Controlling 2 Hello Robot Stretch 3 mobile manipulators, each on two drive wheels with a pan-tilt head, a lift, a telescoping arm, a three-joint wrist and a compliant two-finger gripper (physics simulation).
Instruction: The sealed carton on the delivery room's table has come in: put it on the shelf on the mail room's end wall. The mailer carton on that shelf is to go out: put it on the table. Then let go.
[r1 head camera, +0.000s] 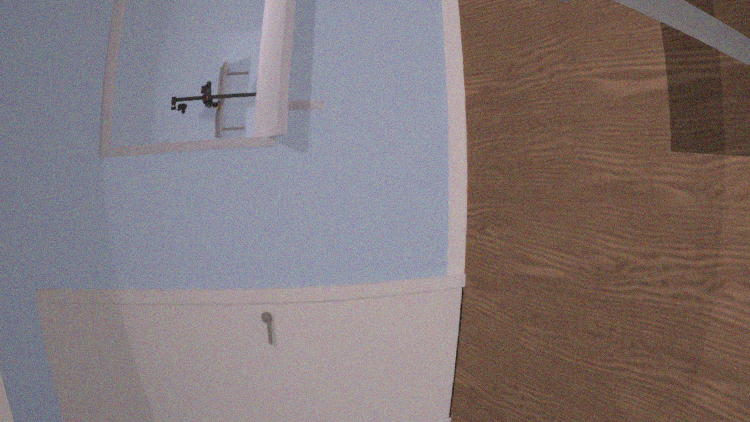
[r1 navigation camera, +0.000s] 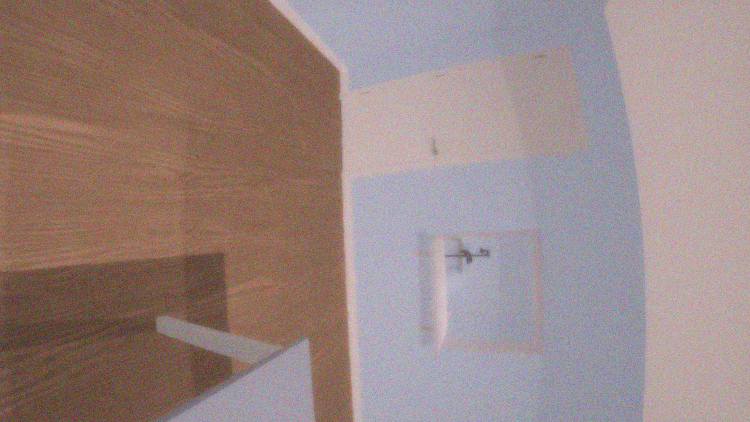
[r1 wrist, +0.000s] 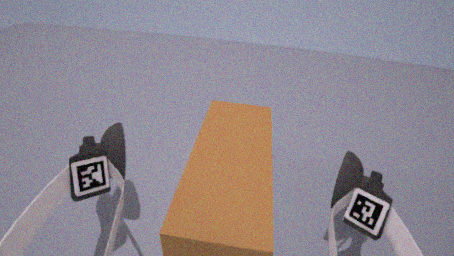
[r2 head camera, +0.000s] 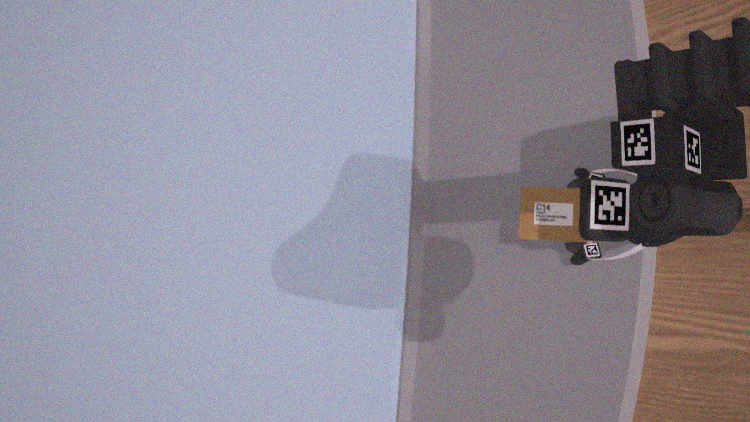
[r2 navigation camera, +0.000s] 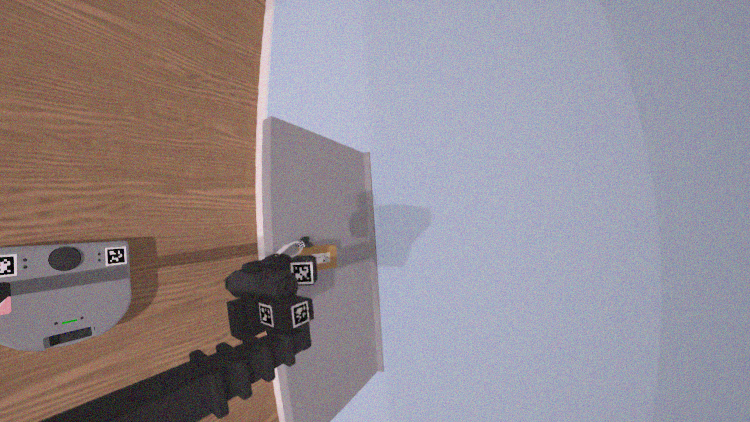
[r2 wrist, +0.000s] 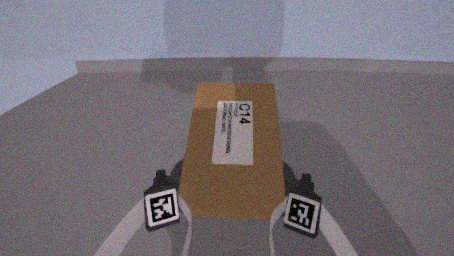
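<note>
The mailer carton (r1 wrist: 230, 190), a plain orange box, stands on the grey table (r1 wrist: 50, 75) (r1 navigation camera: 262, 388). The r1 gripper (r1 wrist: 230, 164) is open, its fingers on both sides of the box with gaps between. The sealed carton (r2 head camera: 526, 230) (r2 navigation camera: 333, 257) (r2 wrist: 200, 150), brown with a white C14 label, is over the shelf (r2 head camera: 566, 341) (r2 navigation camera: 309, 183) (r2 wrist: 60, 150). The r2 gripper (r2 head camera: 577, 216) (r2 wrist: 233, 174) is shut on its near end, both fingertips against its sides. Whether its underside touches the shelf is hidden. The wall-side end of the carton is free.
A door (r1 head camera: 314, 367) (r1 navigation camera: 430, 110) stands beside a wall hatch (r1 head camera: 107, 104) (r1 navigation camera: 537, 293), through which a dark robot mast (r1 head camera: 236, 95) shows. A table leg (r1 navigation camera: 209, 335) stands near r1. The r2 base (r2 navigation camera: 62, 299) stands on the wood floor before the shelf.
</note>
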